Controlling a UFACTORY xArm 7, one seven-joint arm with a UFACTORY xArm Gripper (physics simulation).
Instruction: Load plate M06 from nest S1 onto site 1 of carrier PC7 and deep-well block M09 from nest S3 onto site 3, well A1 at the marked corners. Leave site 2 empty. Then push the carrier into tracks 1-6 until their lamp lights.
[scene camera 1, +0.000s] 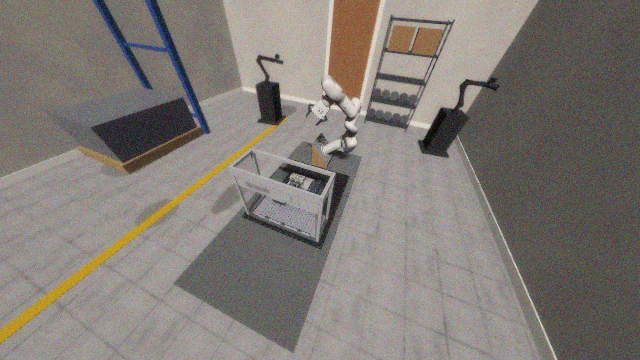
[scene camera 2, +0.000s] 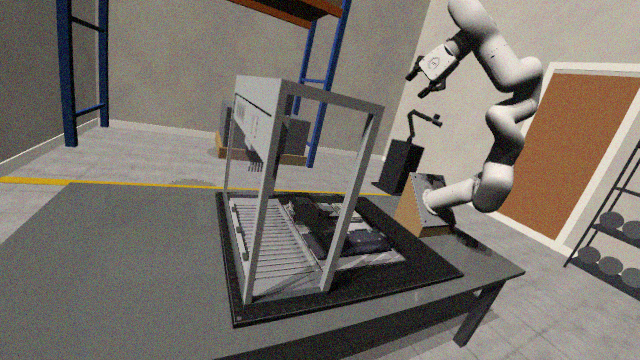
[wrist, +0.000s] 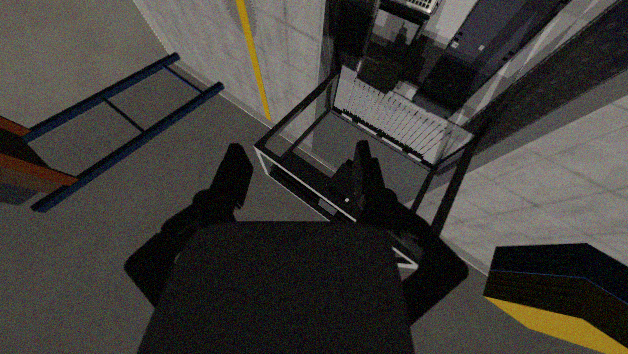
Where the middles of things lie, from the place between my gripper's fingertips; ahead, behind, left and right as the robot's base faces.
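The dark carrier plate (scene camera 2: 359, 241) is slightly to the left of my hand, a good way ahead of it and well below it.
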